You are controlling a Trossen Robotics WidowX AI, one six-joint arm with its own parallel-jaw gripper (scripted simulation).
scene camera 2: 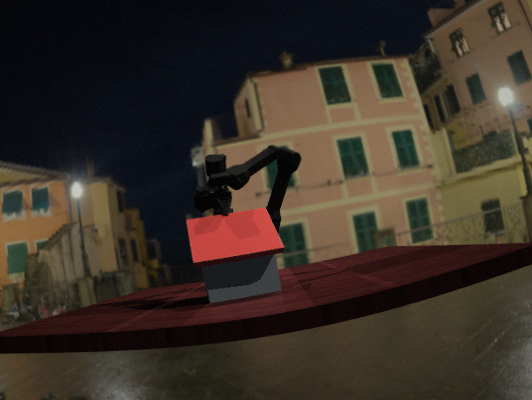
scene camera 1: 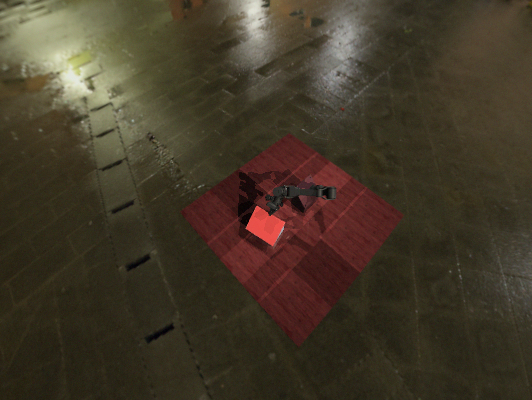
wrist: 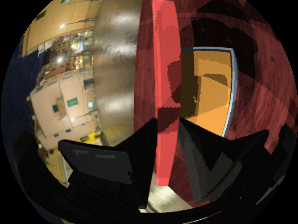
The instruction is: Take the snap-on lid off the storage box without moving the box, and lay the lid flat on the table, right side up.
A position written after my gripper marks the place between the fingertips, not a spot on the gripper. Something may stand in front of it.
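Red lid (scene camera 2: 248, 234), held by my gripper (scene camera 2: 227, 218).
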